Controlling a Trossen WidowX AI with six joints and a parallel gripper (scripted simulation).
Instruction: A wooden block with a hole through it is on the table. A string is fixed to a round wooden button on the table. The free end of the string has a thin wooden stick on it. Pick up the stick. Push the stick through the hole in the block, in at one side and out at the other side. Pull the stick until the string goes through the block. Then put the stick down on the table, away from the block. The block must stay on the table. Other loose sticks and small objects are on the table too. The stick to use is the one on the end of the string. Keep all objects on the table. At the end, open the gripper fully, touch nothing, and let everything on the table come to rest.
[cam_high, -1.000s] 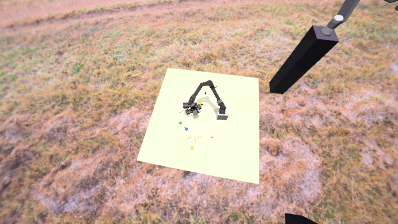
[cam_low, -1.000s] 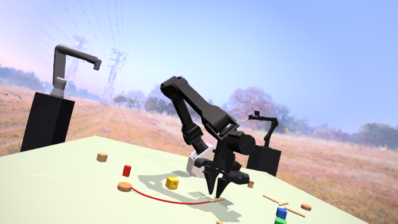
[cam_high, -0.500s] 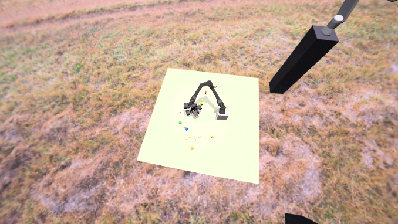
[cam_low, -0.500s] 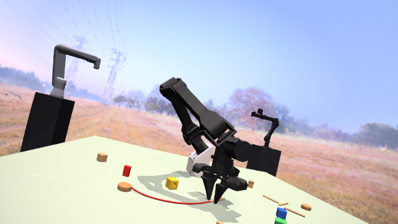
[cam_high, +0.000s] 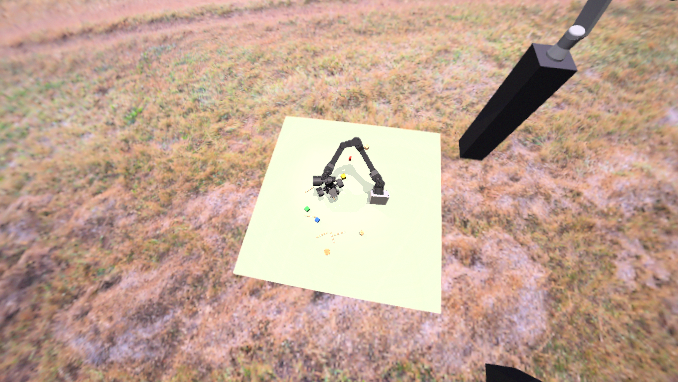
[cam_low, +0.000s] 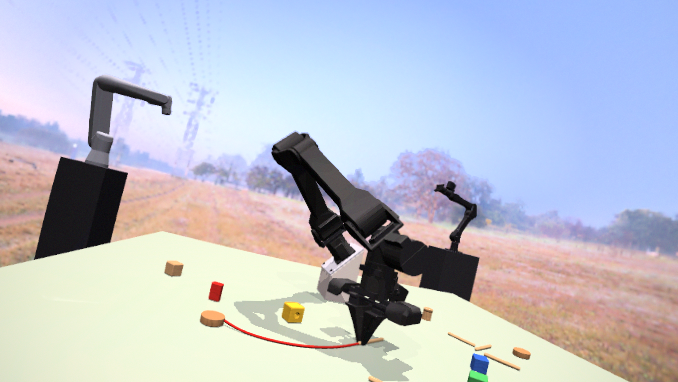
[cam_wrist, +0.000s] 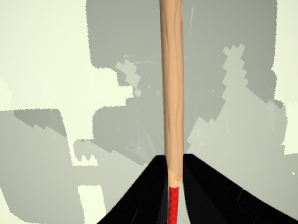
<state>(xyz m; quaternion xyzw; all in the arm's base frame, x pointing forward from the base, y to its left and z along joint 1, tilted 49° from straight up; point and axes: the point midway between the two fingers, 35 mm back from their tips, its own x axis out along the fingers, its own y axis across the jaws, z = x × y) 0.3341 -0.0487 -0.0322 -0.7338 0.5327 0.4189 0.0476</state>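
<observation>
My gripper tip is 70 mm past the yellow block, 130 mm to the left of it and 10 mm below it. From my gripper tip the other things lie so: thin wooden stick: 10 mm behind, 10 mm to the left; green cube: 140 mm ahead, 160 mm to the left, 10 mm above; blue cube: 50 mm ahead, 220 mm to the left, 10 mm above.
</observation>
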